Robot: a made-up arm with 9 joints.
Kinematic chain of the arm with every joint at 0, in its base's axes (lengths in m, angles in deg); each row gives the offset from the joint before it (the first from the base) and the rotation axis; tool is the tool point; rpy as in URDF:
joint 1: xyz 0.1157 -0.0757 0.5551 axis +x
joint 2: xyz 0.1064 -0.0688 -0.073 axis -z
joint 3: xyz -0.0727 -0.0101 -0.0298 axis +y
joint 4: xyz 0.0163 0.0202 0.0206 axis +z
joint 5: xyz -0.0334 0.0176 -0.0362 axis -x
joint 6: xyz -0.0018 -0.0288 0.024 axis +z
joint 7: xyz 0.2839 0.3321 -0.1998 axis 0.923 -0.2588 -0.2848
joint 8: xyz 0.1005 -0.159 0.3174 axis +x
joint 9: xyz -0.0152 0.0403 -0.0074 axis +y
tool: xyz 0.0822 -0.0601 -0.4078 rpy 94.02 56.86 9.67
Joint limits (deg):
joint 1: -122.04..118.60
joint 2: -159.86..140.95
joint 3: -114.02..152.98
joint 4: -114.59..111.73
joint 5: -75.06..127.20
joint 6: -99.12..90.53
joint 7: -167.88..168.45
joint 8: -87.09..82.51
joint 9: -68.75..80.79
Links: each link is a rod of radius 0.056 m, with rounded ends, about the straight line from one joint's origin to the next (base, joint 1, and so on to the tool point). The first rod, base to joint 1, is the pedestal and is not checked.
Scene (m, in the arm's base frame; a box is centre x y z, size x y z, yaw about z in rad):
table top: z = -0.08
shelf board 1: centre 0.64 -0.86 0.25 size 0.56 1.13 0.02 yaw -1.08
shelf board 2: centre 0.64 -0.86 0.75 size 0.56 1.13 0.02 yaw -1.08
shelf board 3: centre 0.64 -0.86 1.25 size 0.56 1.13 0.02 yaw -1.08
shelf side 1: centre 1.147 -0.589 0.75 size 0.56 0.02 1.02 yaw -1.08
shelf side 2: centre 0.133 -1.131 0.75 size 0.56 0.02 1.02 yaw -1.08
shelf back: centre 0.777 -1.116 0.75 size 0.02 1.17 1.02 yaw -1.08
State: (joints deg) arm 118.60 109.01 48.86 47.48 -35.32 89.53 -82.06 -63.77 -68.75
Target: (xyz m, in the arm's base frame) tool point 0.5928 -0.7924 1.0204
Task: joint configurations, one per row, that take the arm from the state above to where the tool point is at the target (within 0.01 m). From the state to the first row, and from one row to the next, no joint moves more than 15 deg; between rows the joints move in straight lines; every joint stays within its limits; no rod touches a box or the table.
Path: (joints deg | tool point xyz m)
1: 116.19 108.10 47.99 52.68 -36.28 89.73 -77.96 -57.88 -56.33 | 0.3364 -0.9575 0.4256
2: 113.78 107.18 47.12 57.88 -37.24 89.93 -73.86 -52.00 -43.91 | 0.2710 -0.8843 0.4064
3: 111.36 106.27 46.25 63.08 -38.20 90.13 -69.76 -46.11 -31.49 | 0.2322 -0.7931 0.4042
4: 108.95 105.36 45.37 68.28 -39.15 90.33 -65.67 -40.22 -19.07 | 0.2136 -0.6919 0.4216
5: 106.54 104.45 44.50 73.48 -40.11 90.53 -61.57 -34.33 -6.65 | 0.2047 -0.5857 0.4572
6: 95.73 99.58 35.06 67.52 -30.36 90.53 -59.52 -34.46 -10.26 | 0.3117 -0.5845 0.7533
7: 84.93 94.72 25.61 61.56 -20.61 90.53 -57.48 -34.59 -13.87 | 0.3898 -0.4126 1.0204
8: 90.10 99.07 28.00 56.74 -21.39 90.23 -63.56 -41.54 -28.62 | 0.4478 -0.5699 1.0329
9: 95.27 103.41 30.38 51.92 -22.16 89.93 -69.63 -48.49 -43.37 | 0.5108 -0.7001 1.0323
10: 100.45 107.76 32.77 47.09 -22.94 89.64 -75.71 -55.44 -58.11 | 0.5928 -0.7924 1.0203

